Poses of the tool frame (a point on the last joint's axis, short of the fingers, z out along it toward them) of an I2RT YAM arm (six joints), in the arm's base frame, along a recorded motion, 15 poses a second.
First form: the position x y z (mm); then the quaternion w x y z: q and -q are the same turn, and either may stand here.
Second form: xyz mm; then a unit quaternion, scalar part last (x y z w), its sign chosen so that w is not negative. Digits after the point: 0 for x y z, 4 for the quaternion.
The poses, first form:
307, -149, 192, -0.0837, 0.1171, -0.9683, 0.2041
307, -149, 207, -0.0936, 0.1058, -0.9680, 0.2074
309, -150, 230, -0.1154, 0.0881, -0.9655, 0.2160
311, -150, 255, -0.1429, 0.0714, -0.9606, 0.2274
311, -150, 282, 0.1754, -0.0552, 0.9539, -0.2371
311, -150, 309, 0.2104, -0.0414, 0.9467, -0.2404
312, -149, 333, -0.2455, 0.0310, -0.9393, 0.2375
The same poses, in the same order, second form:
307, -149, 192, -0.1171, 0.9683, -0.2041, 0.0837
307, -149, 207, -0.1058, 0.9680, -0.2074, 0.0936
309, -150, 230, -0.0881, 0.9655, -0.2160, 0.1154
311, -150, 255, -0.0714, 0.9606, -0.2274, 0.1429
311, -150, 282, -0.0552, 0.9539, -0.2371, 0.1754
311, -150, 309, -0.0414, 0.9467, -0.2404, 0.2104
312, -149, 333, -0.0310, 0.9393, -0.2375, 0.2455

